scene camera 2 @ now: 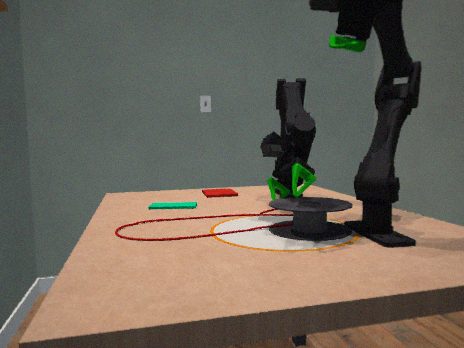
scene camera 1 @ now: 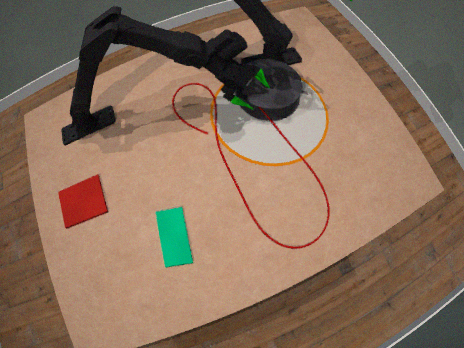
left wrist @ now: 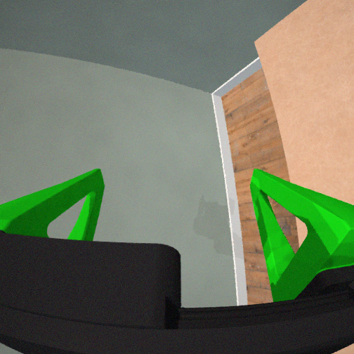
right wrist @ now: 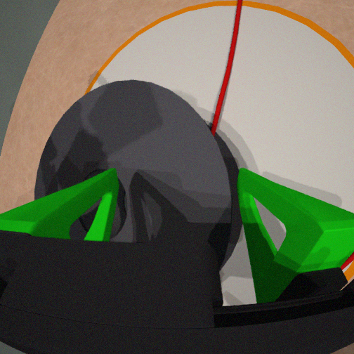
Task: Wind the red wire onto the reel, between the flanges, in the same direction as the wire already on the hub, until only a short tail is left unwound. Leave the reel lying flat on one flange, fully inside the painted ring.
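Places are measured from the left arm's base along level axes (x right, y ahead, z up), in metres.
Pixels of known places: left gripper, fingertip midpoint: (scene camera 2: 338,18); right gripper, fingertip midpoint: (scene camera 2: 284,201) (scene camera 1: 260,98); left arm's base, link origin: (scene camera 2: 376,234); right arm's base, link origin: (scene camera 1: 87,126).
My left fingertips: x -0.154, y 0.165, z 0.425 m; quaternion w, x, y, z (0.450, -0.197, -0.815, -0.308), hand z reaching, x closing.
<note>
Ahead of a thing's pixels: the offset from my left fingertips to its top centre. "*": to the spot under its first point. Level surfaces: height alone.
The dark grey reel {dx +0.226, dy -0.033, dz -0.360 m} (scene camera 1: 282,97) (scene camera 2: 310,221) (right wrist: 165,120) lies flat on one flange at the upper part of the painted orange ring (scene camera 1: 274,164) (scene camera 2: 285,250); its upper flange hides part of the ring in scene camera 1. The red wire {* dx +0.334, dy +0.424, dz -0.418 m} (scene camera 1: 295,247) (scene camera 2: 117,232) (right wrist: 229,65) runs from between the flanges into a long loop, then a smaller loop with its free end left of the ring. My right gripper (scene camera 1: 261,98) (scene camera 2: 285,197) (right wrist: 177,176) is open at the upper flange's near-left edge, one finger over the flange, one outside. My left gripper (scene camera 2: 347,50) (left wrist: 176,176) is open, high above the table.
A red square {* dx +0.847, dy +0.118, dz -0.415 m} (scene camera 1: 83,201) (scene camera 2: 220,192) and a green rectangle {* dx +0.610, dy +0.297, dz -0.416 m} (scene camera 1: 174,237) (scene camera 2: 173,205) lie on the table {dz -0.425 m} (scene camera 1: 125,300) (scene camera 2: 175,290) (left wrist: 320,100), left of the wire's long loop in scene camera 1. The left arm's base (scene camera 2: 382,234) stands close beside the reel.
</note>
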